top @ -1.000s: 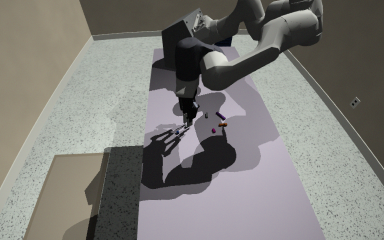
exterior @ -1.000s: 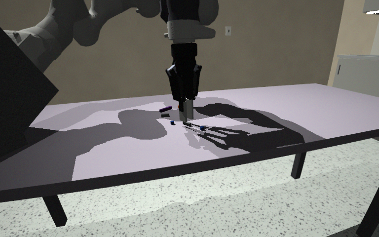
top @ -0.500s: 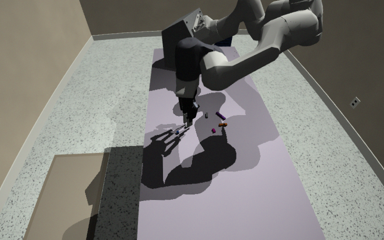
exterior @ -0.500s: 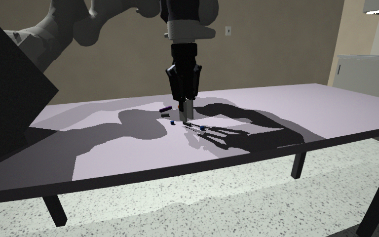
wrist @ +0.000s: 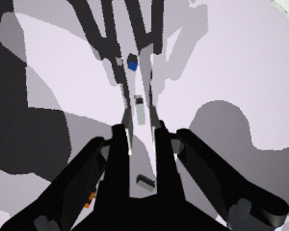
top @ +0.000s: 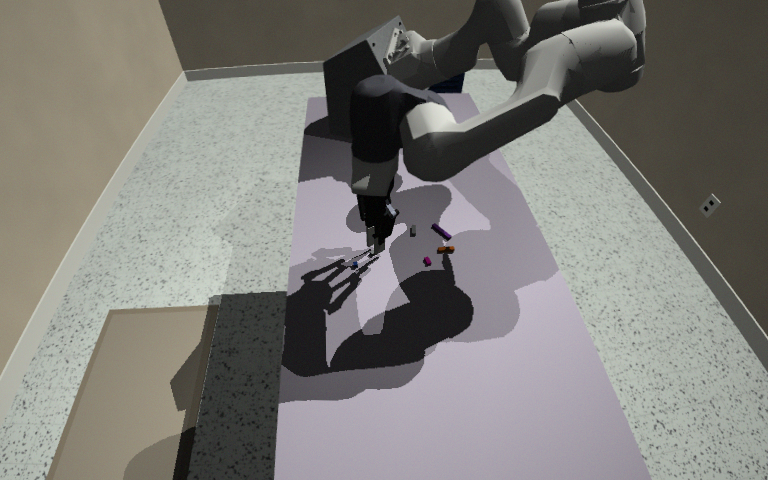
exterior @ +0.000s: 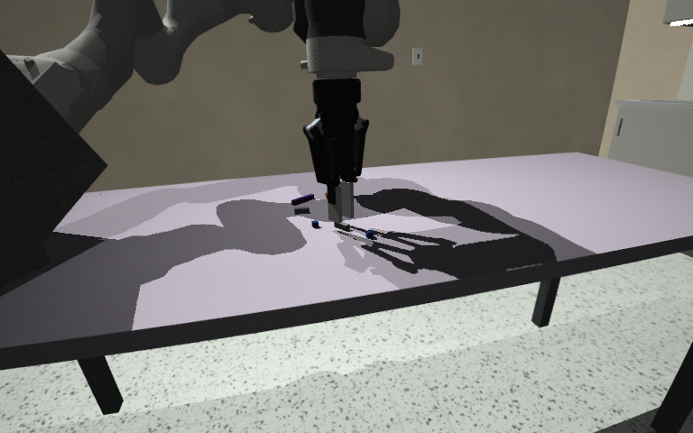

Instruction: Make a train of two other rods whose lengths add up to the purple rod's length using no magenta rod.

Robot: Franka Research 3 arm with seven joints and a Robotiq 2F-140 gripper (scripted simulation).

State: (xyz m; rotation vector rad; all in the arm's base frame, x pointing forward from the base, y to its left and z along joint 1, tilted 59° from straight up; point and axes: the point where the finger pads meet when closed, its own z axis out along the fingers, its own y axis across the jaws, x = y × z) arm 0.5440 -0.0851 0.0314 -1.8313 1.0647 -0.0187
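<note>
My hand is 20 mm short of the magenta rod, 130 mm to the right of it and 50 mm above it. Also, from my hand: purple rod (80 mm behind, 160 mm to the left, 50 mm below); then orange rod (20 mm behind, 170 mm to the left, 50 mm below).
</note>
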